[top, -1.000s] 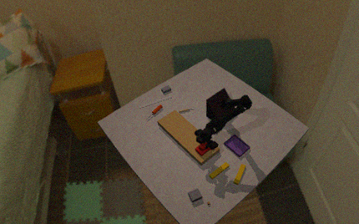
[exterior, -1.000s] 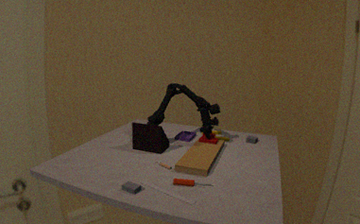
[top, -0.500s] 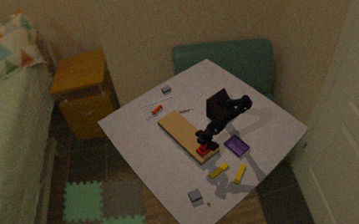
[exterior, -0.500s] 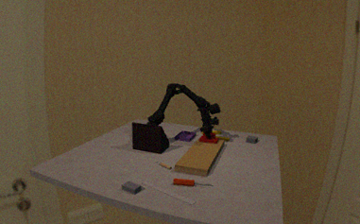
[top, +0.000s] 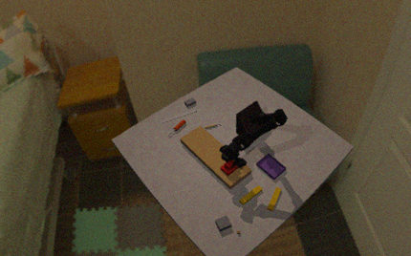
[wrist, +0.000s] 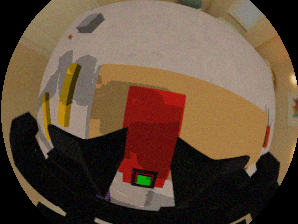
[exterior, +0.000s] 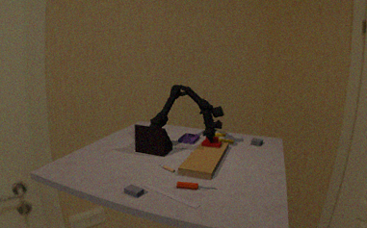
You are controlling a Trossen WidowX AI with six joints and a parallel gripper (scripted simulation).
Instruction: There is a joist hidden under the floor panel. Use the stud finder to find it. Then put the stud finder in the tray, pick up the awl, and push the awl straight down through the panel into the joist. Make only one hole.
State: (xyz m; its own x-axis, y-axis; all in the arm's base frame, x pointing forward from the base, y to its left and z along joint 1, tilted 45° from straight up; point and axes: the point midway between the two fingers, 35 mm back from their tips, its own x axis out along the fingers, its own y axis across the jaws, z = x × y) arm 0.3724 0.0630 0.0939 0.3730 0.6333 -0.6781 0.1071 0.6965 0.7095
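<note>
Now: gripper tip 20 cm past the purple tray, 18 cm to the right of it and 5 cm above it. From my gripper tip the other things lie so: orange-handled tool: 54 cm to the right, 5 cm below, 1 cm ahead; red stud finder: 2 cm behind, 2 cm above; awl: 35 cm to the right, 23 cm behind, 6 cm below.
</note>
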